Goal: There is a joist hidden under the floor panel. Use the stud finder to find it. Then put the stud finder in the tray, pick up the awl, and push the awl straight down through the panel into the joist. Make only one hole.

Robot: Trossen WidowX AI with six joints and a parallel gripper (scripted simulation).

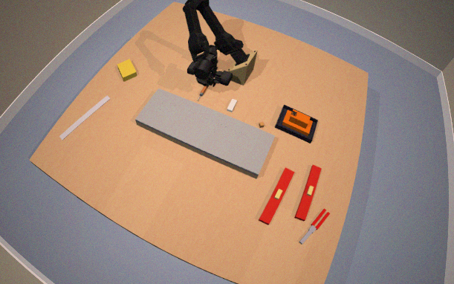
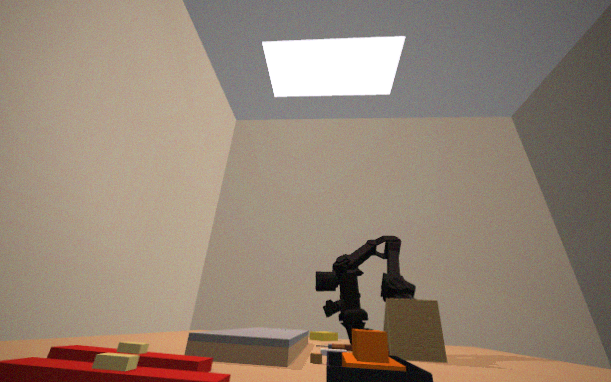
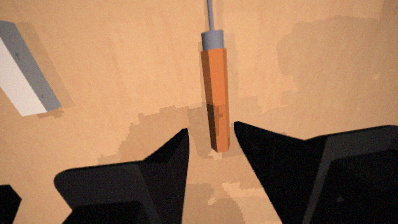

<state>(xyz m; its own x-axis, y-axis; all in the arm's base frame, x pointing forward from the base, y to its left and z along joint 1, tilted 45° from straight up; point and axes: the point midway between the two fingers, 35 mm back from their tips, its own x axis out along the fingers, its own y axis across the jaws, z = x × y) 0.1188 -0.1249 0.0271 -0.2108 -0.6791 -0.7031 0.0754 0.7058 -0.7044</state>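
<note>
My gripper tip is 60 mm short of the awl and 10 mm to the left of it. Round my gripper tip: brown cube 130 mm ahead, 270 mm to the left; white block 80 mm ahead, 130 mm to the left; square indicator 70 mm ahead, 380 mm to the left, 60 mm above.
</note>
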